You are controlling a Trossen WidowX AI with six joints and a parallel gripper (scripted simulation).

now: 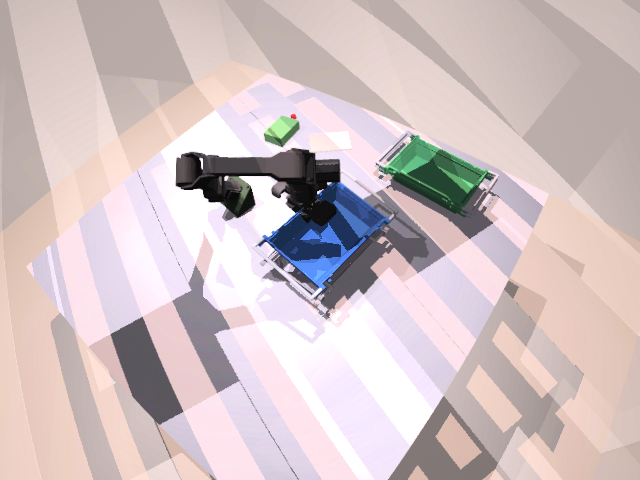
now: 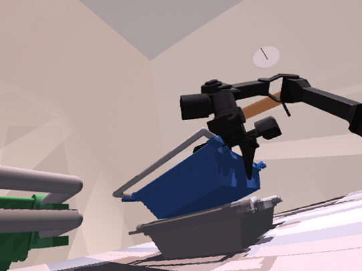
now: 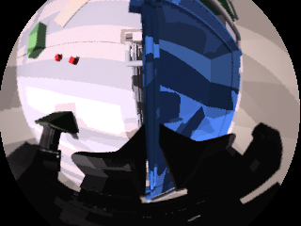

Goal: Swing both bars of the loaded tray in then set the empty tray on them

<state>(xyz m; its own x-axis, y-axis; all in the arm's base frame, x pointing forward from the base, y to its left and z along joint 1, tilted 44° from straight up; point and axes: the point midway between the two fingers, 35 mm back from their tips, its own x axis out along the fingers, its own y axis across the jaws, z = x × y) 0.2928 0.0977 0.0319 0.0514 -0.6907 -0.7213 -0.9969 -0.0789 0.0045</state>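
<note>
Now: the blue tray 8 cm ahead of my gripper tip and 2 cm above it. Round my gripper tip: flat plate 36 cm to the left, 27 cm behind, 10 cm below; then green box 43 cm behind, 28 cm to the left, 8 cm below.
</note>
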